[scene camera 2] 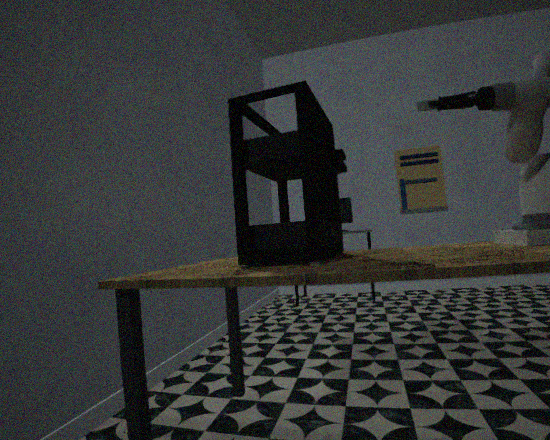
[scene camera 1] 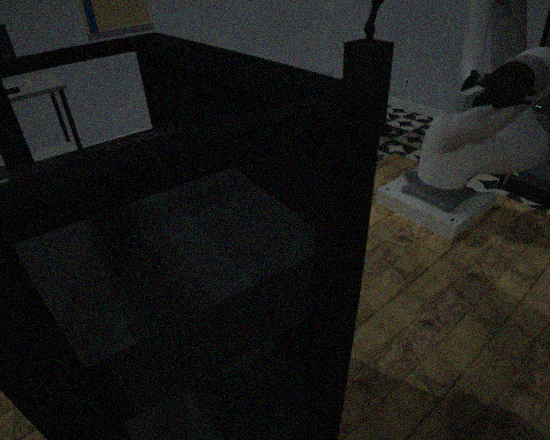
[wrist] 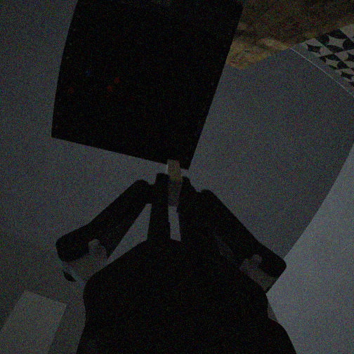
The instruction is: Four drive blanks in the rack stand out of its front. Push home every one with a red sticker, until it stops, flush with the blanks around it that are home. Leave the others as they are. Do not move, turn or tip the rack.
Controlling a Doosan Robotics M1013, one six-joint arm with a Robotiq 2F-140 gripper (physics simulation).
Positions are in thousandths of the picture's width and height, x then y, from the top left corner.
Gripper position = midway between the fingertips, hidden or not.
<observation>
My gripper shows in scene camera 2 (759, 242), in scene camera 1 (835, 235) and in the wrist view (484, 479). A black rack shows in scene camera 2 (561, 349), in scene camera 1 (377, 617) and in the wrist view (400, 242).
</observation>
